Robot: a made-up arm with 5 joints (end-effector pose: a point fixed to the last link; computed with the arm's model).
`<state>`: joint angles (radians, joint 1 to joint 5).
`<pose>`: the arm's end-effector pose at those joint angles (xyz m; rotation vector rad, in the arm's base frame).
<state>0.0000 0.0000 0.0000 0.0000 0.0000</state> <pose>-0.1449 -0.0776 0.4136 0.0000 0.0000 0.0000</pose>
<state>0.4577 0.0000 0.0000 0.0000 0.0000</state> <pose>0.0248 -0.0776 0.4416 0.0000 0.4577 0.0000</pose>
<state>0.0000 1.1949 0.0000 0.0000 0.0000</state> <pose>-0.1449 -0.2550 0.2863 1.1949 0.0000 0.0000</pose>
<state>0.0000 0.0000 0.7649 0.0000 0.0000</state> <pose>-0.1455 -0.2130 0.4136 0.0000 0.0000 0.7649</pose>
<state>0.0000 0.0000 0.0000 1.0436 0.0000</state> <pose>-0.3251 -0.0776 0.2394 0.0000 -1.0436 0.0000</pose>
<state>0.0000 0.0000 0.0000 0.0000 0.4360</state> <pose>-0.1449 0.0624 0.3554 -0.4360 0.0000 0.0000</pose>
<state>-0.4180 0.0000 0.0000 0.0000 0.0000</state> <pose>-0.2746 -0.0776 0.3246 0.0000 -0.4180 0.0000</pose>
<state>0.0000 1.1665 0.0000 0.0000 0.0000</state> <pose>-0.1449 -0.2530 0.2914 1.1665 0.0000 0.0000</pose>
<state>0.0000 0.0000 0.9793 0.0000 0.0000</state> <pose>-0.1274 -0.2474 0.4136 0.0000 0.0000 0.9793</pose>
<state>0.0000 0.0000 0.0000 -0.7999 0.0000</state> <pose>0.0486 -0.0776 0.3837 0.0000 0.7999 0.0000</pose>
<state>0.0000 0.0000 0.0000 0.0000 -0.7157</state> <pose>-0.1449 -0.3191 0.3691 0.7157 0.0000 0.0000</pose>
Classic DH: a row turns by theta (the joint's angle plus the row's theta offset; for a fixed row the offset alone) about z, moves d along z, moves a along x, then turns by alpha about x. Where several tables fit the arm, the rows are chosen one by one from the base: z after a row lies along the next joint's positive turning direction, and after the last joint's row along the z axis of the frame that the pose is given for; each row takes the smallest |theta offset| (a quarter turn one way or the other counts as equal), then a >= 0, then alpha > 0; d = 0 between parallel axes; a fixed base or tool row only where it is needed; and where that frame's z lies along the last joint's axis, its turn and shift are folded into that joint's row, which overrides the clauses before.
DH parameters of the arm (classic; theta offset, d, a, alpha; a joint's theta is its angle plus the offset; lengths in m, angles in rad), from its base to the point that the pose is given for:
base (fixed): 0 0.0633 0 -1.5708
joint 1: -1.5708 -0.0727 0.1563 -1.5708
joint 2: 1.5708 0.0231 0.0734 1.5708
joint 3: -1.5708 -0.0498 0.1066 -1.5708
joint 4: 1.5708 -0.0072 0.1014 1.5708
joint 5: -1.5708 0.0614 0.0613 1.5708
tool (fixed): -1.5708 0.3452 0 0

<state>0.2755 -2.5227 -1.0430 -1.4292 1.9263</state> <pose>0.0722 -0.4318 -0.0243 2.1947 -1.1460 1.1842</pose>
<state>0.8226 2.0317 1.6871 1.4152 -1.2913</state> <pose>0.2504 0.1100 -0.1794 -1.5582 2.1028 -0.4325</pose>
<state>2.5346 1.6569 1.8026 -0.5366 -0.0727</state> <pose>0.0235 -0.2562 0.0496 1.6790 0.9288 -0.2636</pose>
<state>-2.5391 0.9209 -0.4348 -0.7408 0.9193</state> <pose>-0.2654 0.0583 -0.2239 -0.2955 -1.7382 0.2810</pose>
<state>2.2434 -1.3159 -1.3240 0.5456 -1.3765</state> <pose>0.3036 -0.1268 0.2420 0.0124 0.8655 0.3341</pose>
